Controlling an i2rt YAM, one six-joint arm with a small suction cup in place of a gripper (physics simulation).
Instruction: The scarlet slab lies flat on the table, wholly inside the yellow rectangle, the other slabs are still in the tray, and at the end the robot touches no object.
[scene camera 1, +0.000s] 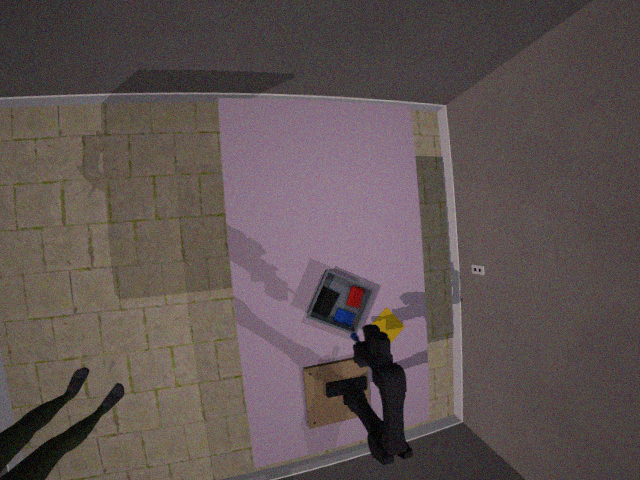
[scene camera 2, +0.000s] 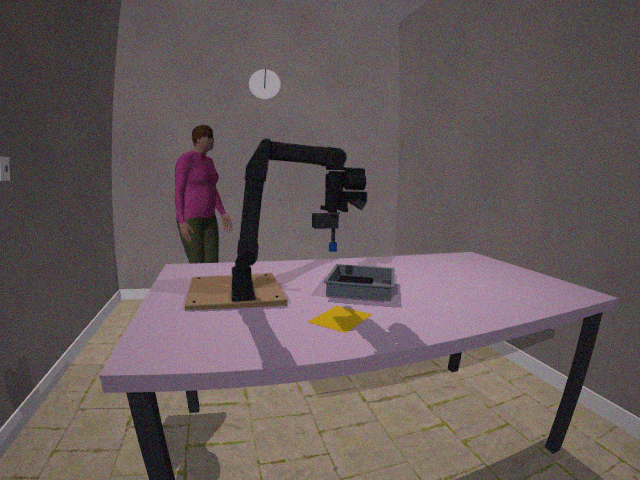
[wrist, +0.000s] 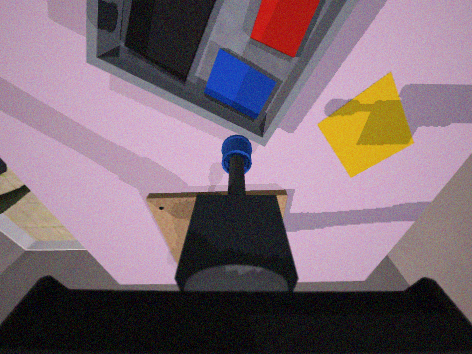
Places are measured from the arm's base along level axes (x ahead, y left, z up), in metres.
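Where they show: end effector, tool point: (scene camera 1: 353, 335) (scene camera 2: 332, 250) (wrist: 236, 149); arm's base, origin of the base link: (scene camera 1: 346, 386) (scene camera 2: 242, 290).
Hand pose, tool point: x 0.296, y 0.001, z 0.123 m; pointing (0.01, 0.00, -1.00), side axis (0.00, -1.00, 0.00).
Each offset is from my tool point to the top centre of the thing. "spot": to the spot under its first point. Level surfaces: height alone.
The scarlet slab @(0.125 m ahead, 0.062 m right, 0.128 m down) (scene camera 1: 355, 297) (wrist: 286, 25) lies in the grey tray @(0.115 m ahead, 0.018 m left, 0.090 m down) (scene camera 1: 316, 318) (scene camera 2: 359, 290) (wrist: 172, 106). A blue slab @(0.035 m ahead, 0.004 m right, 0.127 m down) (scene camera 1: 344, 316) (wrist: 241, 84) and a larger black slab @(0.116 m ahead, 0.081 m left, 0.128 m down) (scene camera 1: 325, 302) (wrist: 170, 37) lie in the tray too; a dark slab top @(spot: 0.119 m ahead, 0.081 m left, 0.127 m down) (scene camera 2: 356, 279) shows over its rim in scene camera 2. The yellow rectangle @(spot: 0.017 m back, 0.233 m right, 0.139 m down) (scene camera 1: 388, 321) (scene camera 2: 336, 316) (wrist: 345, 145) lies on the table beside the tray, with no slab on it. My suction cup (scene camera 1: 354, 336) (scene camera 2: 332, 246) (wrist: 236, 150) is blue, holds nothing and hangs above the table, near the tray's corner and apart from every object.
The arm's wooden base board (scene camera 1: 315, 408) (scene camera 2: 206, 297) (wrist: 165, 220) lies on the pink table @(0.140 m down) (scene camera 1: 320, 170) (scene camera 2: 465, 310) (wrist: 90, 150), near the tray. A person (scene camera 2: 199, 186) stands behind the table. The tray's walls rise above the table around the slabs.
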